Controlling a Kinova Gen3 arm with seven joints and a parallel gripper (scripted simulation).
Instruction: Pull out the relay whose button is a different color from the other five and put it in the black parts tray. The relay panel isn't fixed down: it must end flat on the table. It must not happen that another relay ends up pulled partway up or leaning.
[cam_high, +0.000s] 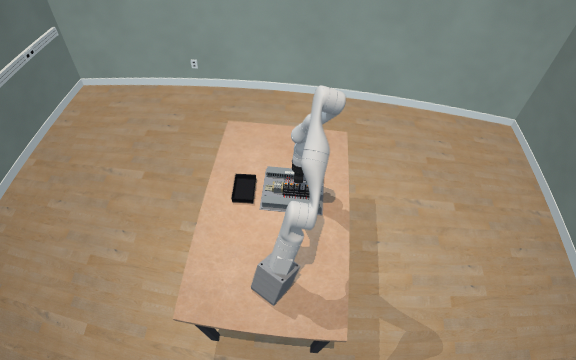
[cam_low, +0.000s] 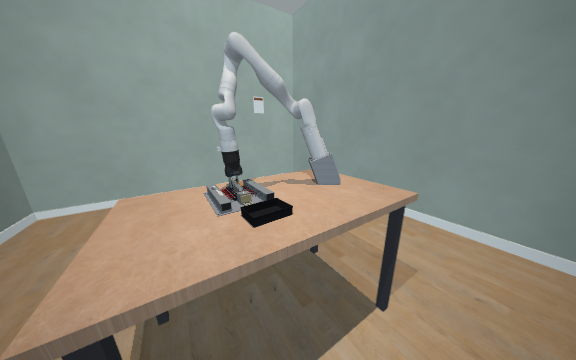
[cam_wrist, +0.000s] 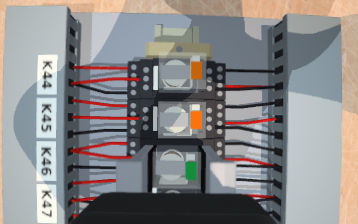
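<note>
My hand is 50 mm to the right of the relay panel and 40 mm above it. From my hand the other things lie so: black parts tray (300 mm to the left, 40 mm below, 10 mm behind).
</note>
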